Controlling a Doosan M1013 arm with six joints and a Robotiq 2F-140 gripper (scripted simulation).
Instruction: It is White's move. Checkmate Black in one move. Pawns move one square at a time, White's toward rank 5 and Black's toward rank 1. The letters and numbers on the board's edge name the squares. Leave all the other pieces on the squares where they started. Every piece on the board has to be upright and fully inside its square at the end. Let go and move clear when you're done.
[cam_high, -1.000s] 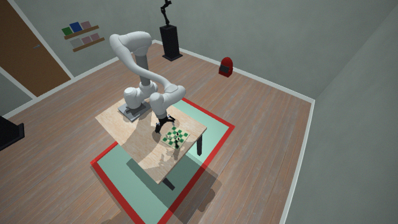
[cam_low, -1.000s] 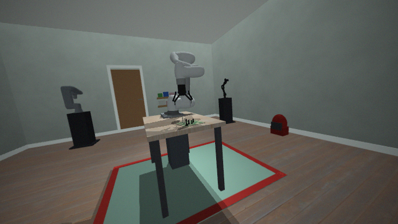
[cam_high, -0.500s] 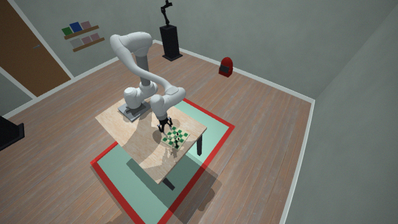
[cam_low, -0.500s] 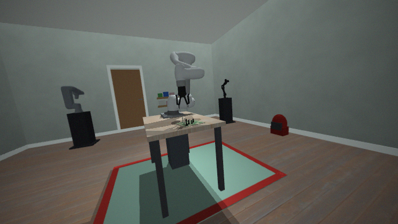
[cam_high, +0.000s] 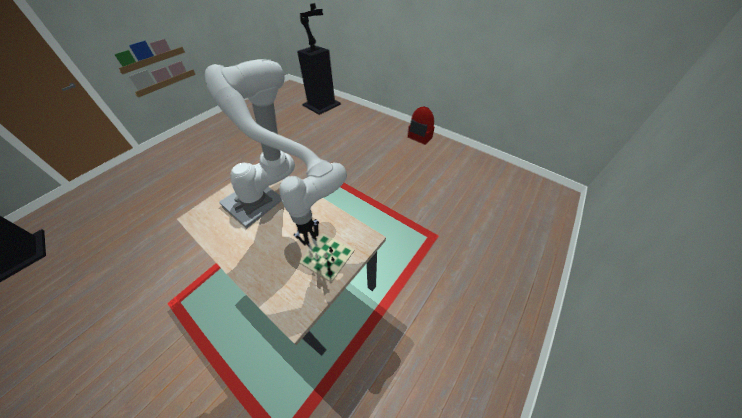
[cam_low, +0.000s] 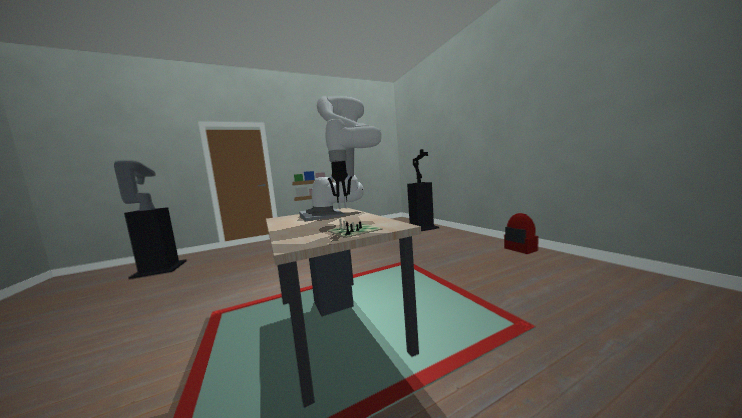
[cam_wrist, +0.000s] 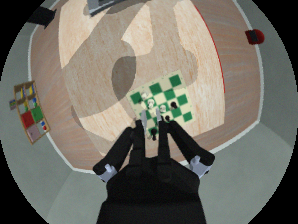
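My gripper is now 12 cm above the white chess piece. The rest, counted from my hand: chessboard (15 cm below, 4 cm to the left, 3 cm ahead).
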